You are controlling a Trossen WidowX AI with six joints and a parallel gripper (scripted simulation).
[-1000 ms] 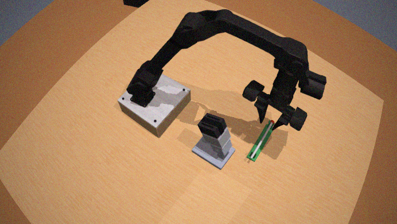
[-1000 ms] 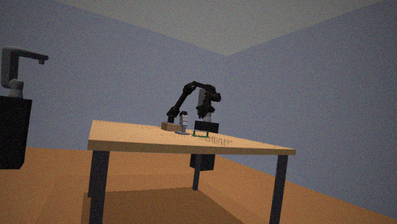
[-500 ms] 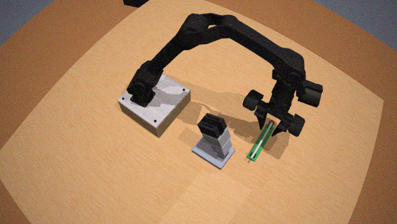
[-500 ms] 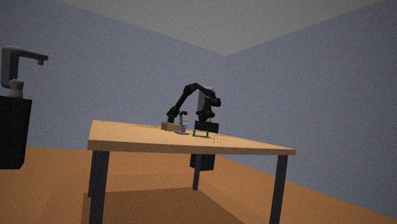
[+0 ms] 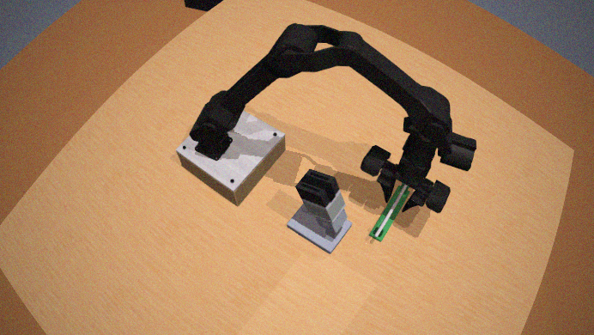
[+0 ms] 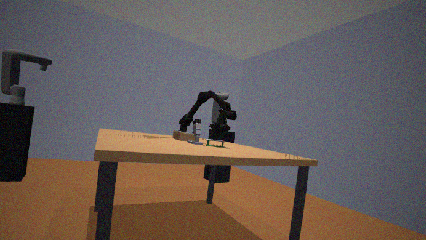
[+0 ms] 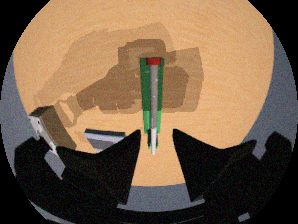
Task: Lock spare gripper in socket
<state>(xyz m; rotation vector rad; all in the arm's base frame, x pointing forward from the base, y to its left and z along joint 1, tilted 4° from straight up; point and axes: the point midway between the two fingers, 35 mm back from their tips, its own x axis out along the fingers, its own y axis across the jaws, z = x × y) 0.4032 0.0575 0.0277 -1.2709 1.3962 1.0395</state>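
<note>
My gripper tip is 40 mm above the green bracket and 10 mm to the right of it. Round my gripper tip: spare gripper 130 mm behind, 80 mm to the right, 60 mm above; then grey mount 120 mm behind, 80 mm to the right, 10 mm below.
</note>
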